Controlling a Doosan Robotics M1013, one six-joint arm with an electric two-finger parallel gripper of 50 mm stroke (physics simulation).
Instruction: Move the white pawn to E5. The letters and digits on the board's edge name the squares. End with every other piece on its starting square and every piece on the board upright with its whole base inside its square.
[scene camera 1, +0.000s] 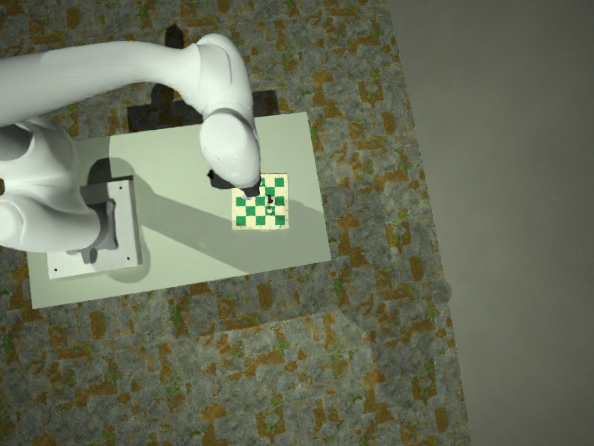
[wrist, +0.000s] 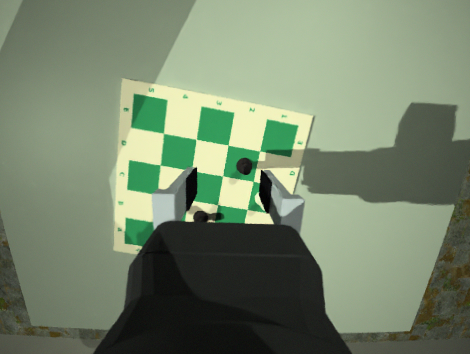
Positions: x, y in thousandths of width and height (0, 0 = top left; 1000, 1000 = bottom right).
Scene:
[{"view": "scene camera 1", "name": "chessboard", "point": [415, 481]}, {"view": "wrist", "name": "my gripper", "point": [486, 513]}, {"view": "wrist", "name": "chessboard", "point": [348, 369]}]

